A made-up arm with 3 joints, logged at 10 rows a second.
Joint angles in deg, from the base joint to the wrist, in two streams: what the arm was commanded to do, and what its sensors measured. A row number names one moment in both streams.
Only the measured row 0 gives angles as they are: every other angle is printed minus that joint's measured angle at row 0.
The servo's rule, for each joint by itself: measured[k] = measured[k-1] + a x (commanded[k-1-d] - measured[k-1]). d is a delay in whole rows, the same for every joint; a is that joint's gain. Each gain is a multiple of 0.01, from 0.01 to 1. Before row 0 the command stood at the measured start. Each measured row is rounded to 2 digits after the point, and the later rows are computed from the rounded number. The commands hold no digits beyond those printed.
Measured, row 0:
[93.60, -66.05, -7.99]
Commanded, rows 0 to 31:
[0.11, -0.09, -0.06]
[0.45, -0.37, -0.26]
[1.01, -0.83, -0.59]
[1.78, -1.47, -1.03]
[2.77, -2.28, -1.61]
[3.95, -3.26, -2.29]
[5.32, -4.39, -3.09]
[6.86, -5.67, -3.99]
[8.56, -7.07, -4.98]
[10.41, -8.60, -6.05]
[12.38, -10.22, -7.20]
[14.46, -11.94, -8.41]
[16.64, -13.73, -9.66]
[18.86, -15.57, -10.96]
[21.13, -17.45, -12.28]
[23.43, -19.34, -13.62]
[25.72, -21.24, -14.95]
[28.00, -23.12, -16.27]
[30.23, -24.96, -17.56]
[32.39, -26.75, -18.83]
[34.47, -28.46, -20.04]
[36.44, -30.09, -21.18]
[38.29, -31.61, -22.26]
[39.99, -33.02, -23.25]
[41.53, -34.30, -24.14]
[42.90, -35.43, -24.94]
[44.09, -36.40, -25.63]
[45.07, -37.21, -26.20]
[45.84, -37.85, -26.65]
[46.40, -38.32, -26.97]
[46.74, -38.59, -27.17]
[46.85, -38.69, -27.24]
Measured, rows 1 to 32:
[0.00, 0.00, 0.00]
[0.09, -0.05, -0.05]
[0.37, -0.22, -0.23]
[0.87, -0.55, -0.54]
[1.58, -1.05, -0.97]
[2.51, -1.71, -1.53]
[3.63, -2.55, -2.19]
[4.95, -3.54, -2.97]
[6.44, -4.69, -3.86]
[8.09, -5.98, -4.83]
[9.90, -7.39, -5.89]
[11.83, -8.92, -7.03]
[13.88, -10.55, -8.23]
[16.03, -12.27, -9.47]
[18.24, -14.05, -10.77]
[20.49, -15.89, -12.08]
[22.78, -17.75, -13.42]
[25.07, -19.63, -14.75]
[27.36, -21.51, -16.07]
[29.60, -23.37, -17.37]
[31.78, -25.20, -18.64]
[33.88, -26.96, -19.86]
[35.88, -28.65, -21.01]
[37.76, -30.25, -22.10]
[39.50, -31.75, -23.10]
[41.08, -33.13, -24.00]
[42.50, -34.37, -24.82]
[43.74, -35.47, -25.52]
[44.78, -36.41, -26.11]
[45.61, -37.19, -26.58]
[46.23, -37.80, -26.92]
[46.63, -38.23, -27.14]
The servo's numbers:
d 1
a 0.78 0.54 0.87

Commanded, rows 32 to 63:
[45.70, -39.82, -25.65]
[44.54, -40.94, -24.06]
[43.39, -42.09, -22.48]
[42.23, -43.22, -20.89]
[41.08, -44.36, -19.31]
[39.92, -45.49, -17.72]
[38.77, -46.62, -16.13]
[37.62, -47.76, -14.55]
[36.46, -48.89, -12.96]
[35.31, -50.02, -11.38]
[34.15, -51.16, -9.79]
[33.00, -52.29, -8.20]
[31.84, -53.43, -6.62]
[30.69, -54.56, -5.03]
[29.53, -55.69, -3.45]
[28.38, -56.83, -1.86]
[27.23, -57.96, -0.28]
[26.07, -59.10, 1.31]
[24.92, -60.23, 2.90]
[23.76, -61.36, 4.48]
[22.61, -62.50, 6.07]
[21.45, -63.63, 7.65]
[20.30, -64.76, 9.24]
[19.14, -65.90, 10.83]
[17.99, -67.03, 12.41]
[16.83, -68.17, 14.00]
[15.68, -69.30, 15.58]
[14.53, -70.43, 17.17]
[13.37, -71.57, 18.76]
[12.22, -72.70, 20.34]
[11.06, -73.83, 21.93]
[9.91, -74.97, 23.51]
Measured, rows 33 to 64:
[46.80, -38.48, -27.23]
[45.94, -39.20, -25.86]
[44.85, -40.14, -24.29]
[43.71, -41.19, -22.72]
[42.56, -42.29, -21.13]
[41.41, -43.41, -19.55]
[40.25, -44.53, -17.96]
[39.10, -45.66, -16.37]
[37.95, -46.79, -14.79]
[36.79, -47.92, -13.20]
[35.64, -49.05, -11.62]
[34.48, -50.19, -10.03]
[33.33, -51.32, -8.44]
[32.17, -52.46, -6.86]
[31.02, -53.59, -5.27]
[29.86, -54.72, -3.69]
[28.71, -55.86, -2.10]
[27.56, -56.99, -0.52]
[26.40, -58.13, 1.07]
[25.25, -59.26, 2.66]
[24.09, -60.39, 4.24]
[22.94, -61.53, 5.83]
[21.78, -62.66, 7.41]
[20.63, -63.79, 9.00]
[19.47, -64.93, 10.59]
[18.32, -66.06, 12.17]
[17.16, -67.20, 13.76]
[16.01, -68.33, 15.34]
[14.86, -69.46, 16.93]
[13.70, -70.60, 18.52]
[12.55, -71.73, 20.10]
[11.39, -72.86, 21.69]

